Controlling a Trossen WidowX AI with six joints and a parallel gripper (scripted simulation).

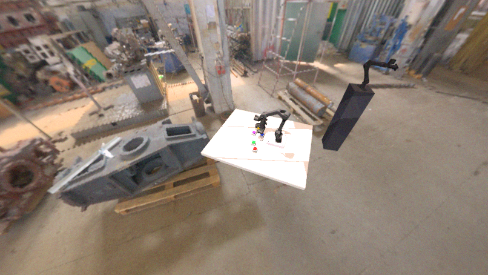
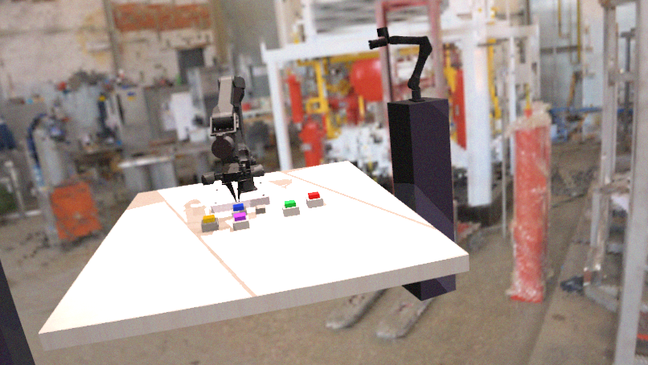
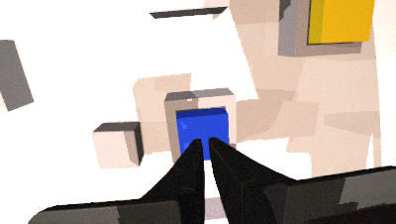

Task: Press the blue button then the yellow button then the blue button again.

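The blue button lies 20 mm below my gripper tip. From my gripper tip the other things lie so: small grey block 70 mm to the left, 40 mm below; then yellow button 50 mm ahead, 100 mm to the right, 20 mm below; then purple button 100 mm ahead, 10 mm to the right, 20 mm below.
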